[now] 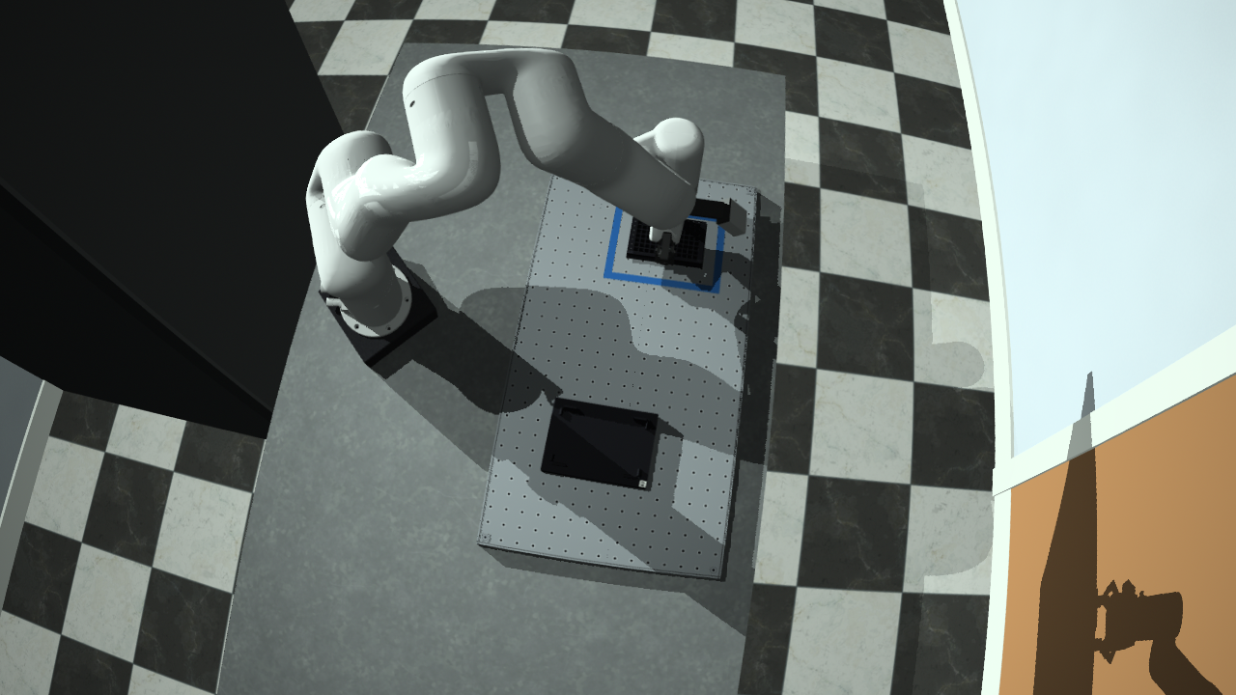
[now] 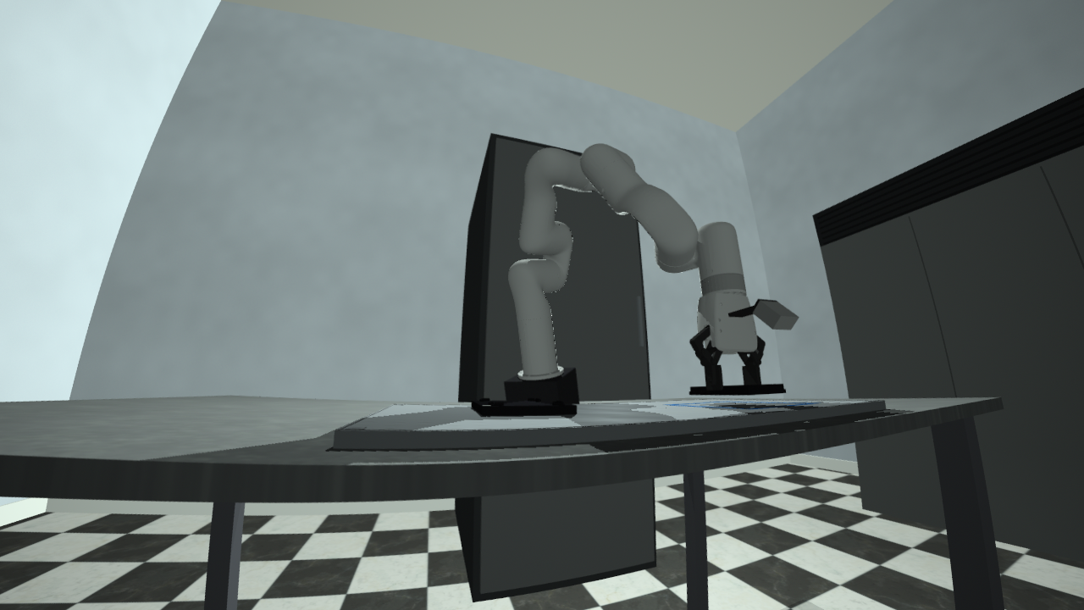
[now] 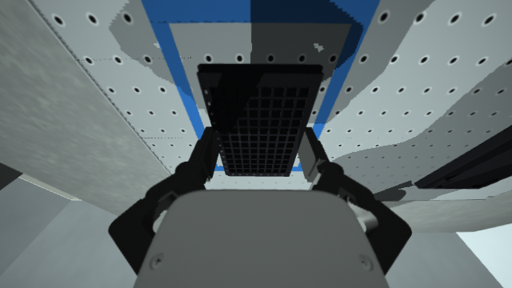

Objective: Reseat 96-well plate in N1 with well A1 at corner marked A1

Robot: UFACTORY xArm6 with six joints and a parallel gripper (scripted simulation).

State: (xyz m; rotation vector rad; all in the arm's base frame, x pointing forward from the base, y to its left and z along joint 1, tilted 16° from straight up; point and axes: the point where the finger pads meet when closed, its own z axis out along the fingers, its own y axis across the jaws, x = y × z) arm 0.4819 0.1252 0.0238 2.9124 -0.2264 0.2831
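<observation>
My gripper is now 340 mm to the left of the black plate nest N1, 120 mm past it and 30 mm above it. From my hand the other things lie so: black 96-well plate 10 mm below; then small white A1 mark 410 mm to the right, 60 mm behind, 20 mm below.
</observation>
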